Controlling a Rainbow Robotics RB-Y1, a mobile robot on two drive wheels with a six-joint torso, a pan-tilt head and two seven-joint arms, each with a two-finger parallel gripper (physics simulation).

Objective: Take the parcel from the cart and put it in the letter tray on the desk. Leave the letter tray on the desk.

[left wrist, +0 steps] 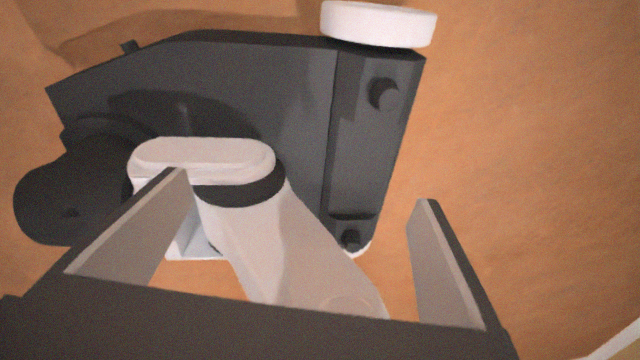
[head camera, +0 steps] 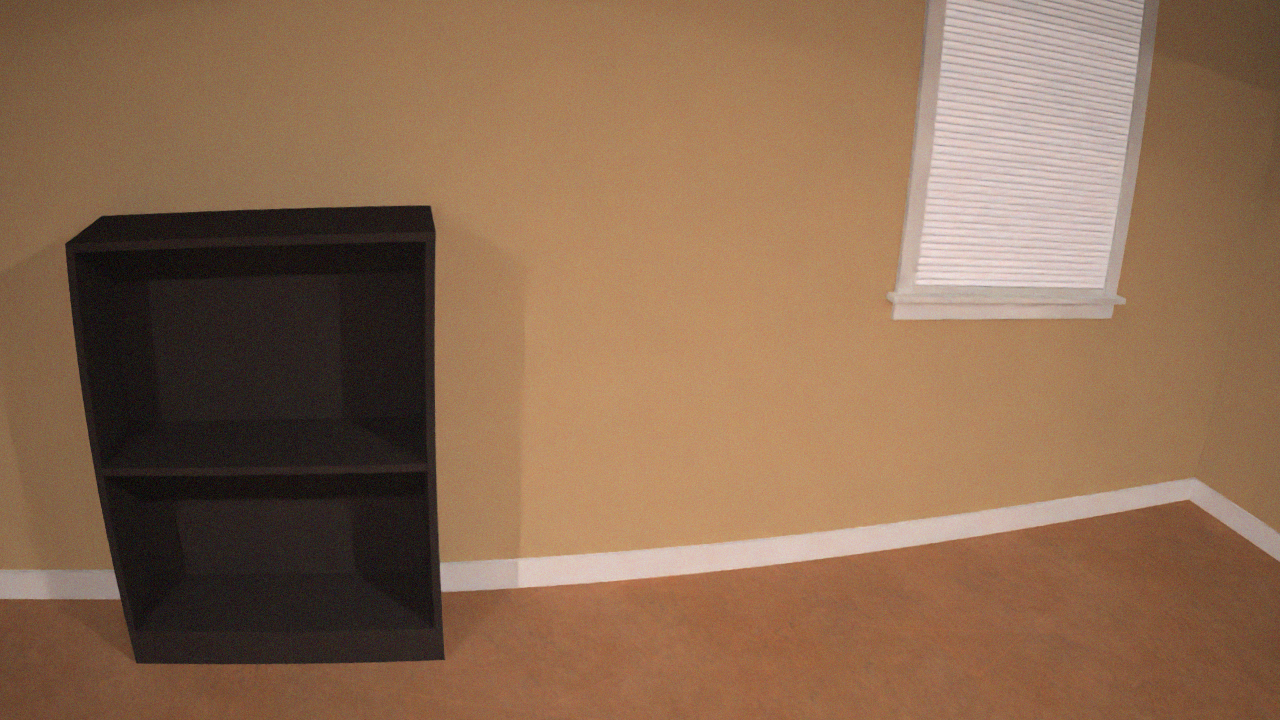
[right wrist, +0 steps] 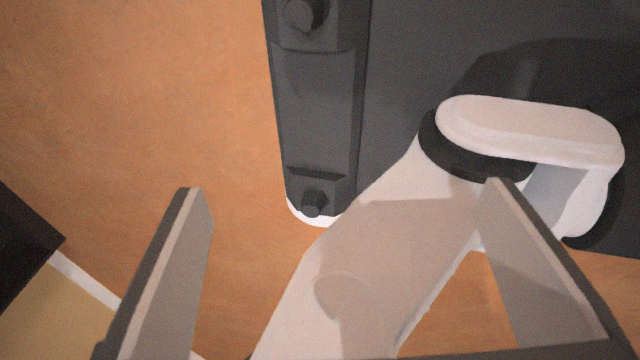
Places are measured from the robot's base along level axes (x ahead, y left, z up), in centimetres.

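Pixels of known places: left gripper, fingertip midpoint: [left wrist: 299,198]; right gripper, fingertip midpoint: [right wrist: 345,200].
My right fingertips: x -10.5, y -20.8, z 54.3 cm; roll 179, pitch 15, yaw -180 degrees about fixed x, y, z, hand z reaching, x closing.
Note:
Behind a point stands the place of what it marks.
The parcel, the cart, the letter tray and the desk do not show in the three views. My left gripper [left wrist: 299,198] @[z 53.7, x -14.7, y 23.1 cm] is open and empty in the left wrist view, its two fingers wide apart above my own base and torso. My right gripper [right wrist: 345,200] @[z 54.3, x -10.5, y -20.8 cm] is open and empty in the right wrist view, its fingers also wide apart above the base and torso.
A dark two-compartment bookshelf [head camera: 429,358] @[z 79.1, x 174.4, y 37.3 cm] stands against the tan wall [head camera: 698,358] @[z 65.3, x 223.5, y -23.1 cm] at the left of the head camera view. A window with white blinds [head camera: 1029,143] @[z 129.0, x 247.8, y -117.0 cm] is at the upper right. A white baseboard [head camera: 760,548] @[z 6.3, x 228.5, y -47.3 cm] runs along the brown floor [head camera: 805,644] @[z 0.0, x 189.2, y -55.6 cm] to a room corner at the right.

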